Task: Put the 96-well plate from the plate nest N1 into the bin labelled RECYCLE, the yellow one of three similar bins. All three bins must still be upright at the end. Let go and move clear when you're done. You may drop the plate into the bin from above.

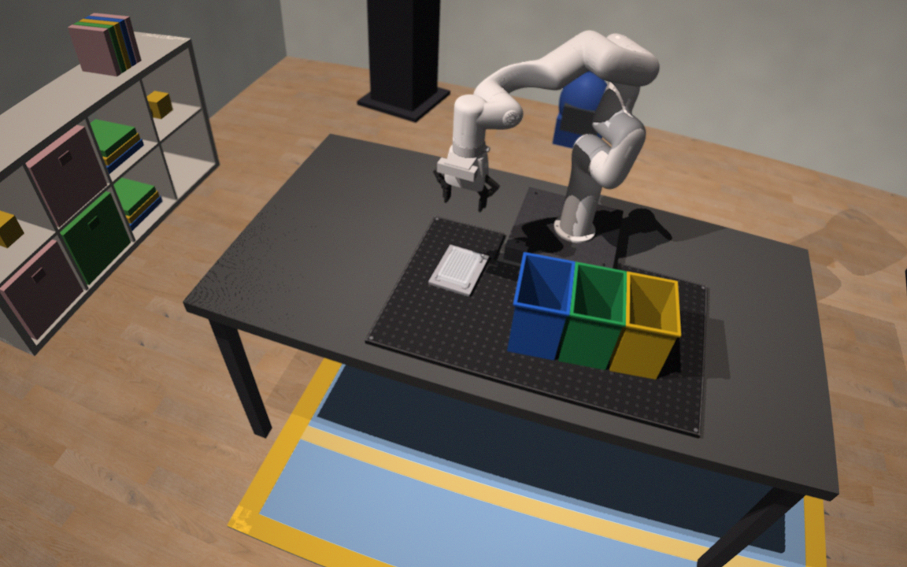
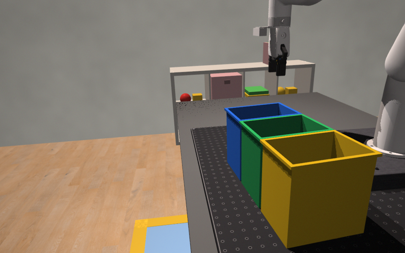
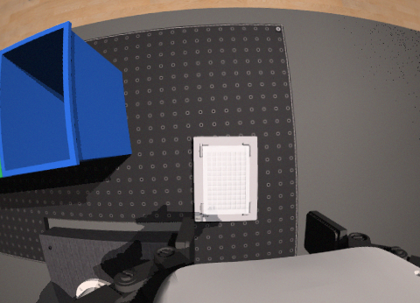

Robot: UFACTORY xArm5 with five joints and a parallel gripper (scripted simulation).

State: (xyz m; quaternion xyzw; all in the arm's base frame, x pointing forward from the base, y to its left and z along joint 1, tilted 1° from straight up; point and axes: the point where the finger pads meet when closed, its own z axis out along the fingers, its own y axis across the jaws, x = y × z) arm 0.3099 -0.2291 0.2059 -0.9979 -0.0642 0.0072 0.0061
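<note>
Right now the white 96-well plate is 23 cm below my hand. The rest, counted from my hand: blue bin (9 cm ahead, 27 cm to the left, 16 cm below); green bin (5 cm ahead, 40 cm to the left, 16 cm below); plate nest (24 cm below).
</note>
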